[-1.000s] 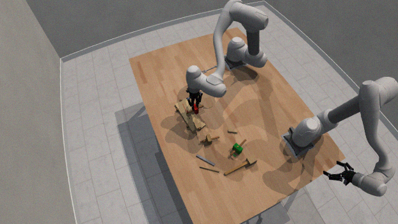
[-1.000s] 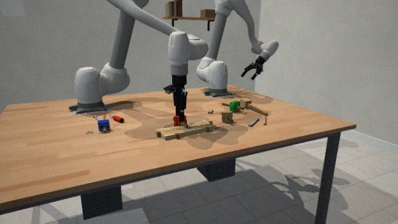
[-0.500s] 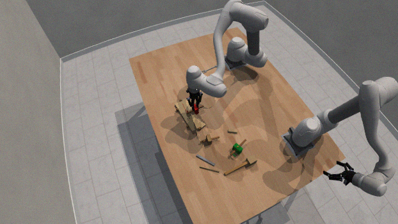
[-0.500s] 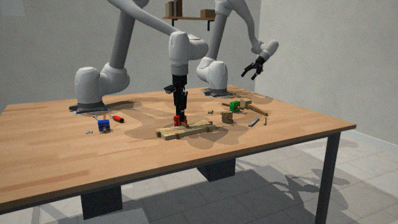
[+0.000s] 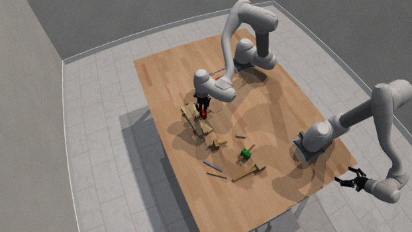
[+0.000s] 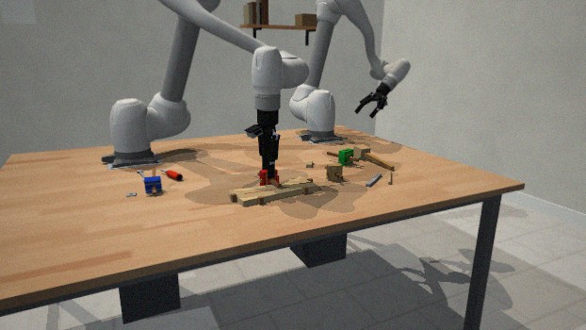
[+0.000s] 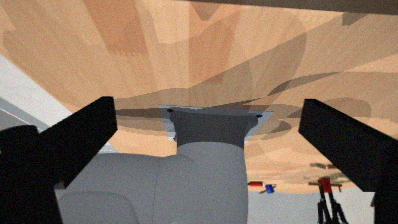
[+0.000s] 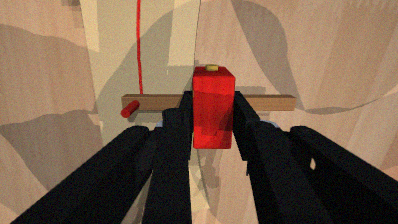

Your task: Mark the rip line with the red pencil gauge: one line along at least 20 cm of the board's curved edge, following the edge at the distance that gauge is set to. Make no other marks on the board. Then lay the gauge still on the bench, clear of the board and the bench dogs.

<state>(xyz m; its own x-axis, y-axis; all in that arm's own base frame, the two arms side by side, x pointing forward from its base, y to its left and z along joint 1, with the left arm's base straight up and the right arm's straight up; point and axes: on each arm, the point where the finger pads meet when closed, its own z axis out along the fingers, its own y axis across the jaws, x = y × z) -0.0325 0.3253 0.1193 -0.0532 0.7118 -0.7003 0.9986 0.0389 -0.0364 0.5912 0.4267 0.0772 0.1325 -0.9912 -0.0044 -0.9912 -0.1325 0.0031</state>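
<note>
Now: right hand 7 cm short of the pale board and 7 cm above it. From my right hand the other things lie so: short stick 29 cm to the left, 18 cm behind, 7 cm below; wooden gauge 26 cm to the left, 5 cm below, 3 cm ahead; red pencil gauge 4 cm below, 1 cm to the right, 1 cm ahead.
</note>
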